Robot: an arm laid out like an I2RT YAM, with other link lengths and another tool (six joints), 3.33 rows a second.
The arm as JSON. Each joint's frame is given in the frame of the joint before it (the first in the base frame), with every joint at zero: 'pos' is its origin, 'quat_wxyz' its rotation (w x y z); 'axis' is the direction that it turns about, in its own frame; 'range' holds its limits. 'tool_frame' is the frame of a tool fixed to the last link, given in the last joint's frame.
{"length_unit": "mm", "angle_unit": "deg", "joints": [
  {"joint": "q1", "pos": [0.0, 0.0, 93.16], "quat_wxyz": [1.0, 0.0, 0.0, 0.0], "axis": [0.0, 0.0, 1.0], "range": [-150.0, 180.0]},
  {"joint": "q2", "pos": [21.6, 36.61, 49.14], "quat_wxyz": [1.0, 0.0, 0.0, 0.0], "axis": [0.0, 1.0, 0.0], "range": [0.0, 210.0]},
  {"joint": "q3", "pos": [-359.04, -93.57, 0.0], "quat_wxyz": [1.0, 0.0, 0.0, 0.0], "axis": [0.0, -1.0, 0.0], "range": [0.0, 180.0]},
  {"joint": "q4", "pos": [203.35, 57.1, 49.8], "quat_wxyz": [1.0, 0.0, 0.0, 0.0], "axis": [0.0, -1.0, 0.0], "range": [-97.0, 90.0]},
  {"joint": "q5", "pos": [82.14, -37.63, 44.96], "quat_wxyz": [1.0, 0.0, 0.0, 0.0], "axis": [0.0, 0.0, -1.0], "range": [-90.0, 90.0]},
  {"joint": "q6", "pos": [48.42, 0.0, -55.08], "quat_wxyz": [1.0, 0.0, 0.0, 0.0], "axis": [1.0, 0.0, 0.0], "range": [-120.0, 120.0]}
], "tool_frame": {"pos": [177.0, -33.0, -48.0], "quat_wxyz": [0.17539, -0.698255, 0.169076, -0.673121]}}
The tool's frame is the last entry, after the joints.
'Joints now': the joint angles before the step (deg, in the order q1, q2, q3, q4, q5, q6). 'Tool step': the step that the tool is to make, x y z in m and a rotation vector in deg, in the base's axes. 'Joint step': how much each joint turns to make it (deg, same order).
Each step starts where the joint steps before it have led.
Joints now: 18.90, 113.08, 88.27, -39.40, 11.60, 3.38
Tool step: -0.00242, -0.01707, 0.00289, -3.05, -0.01, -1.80
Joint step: -0.46, 0.00, 0.01, -0.97, 3.19, -0.03
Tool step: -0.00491, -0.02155, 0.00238, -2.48, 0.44, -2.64
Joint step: -1.32, -0.03, 0.01, -1.30, 2.57, 0.31
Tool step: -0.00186, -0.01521, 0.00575, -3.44, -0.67, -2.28
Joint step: -0.02, 0.01, 0.01, -0.62, 4.10, 0.75
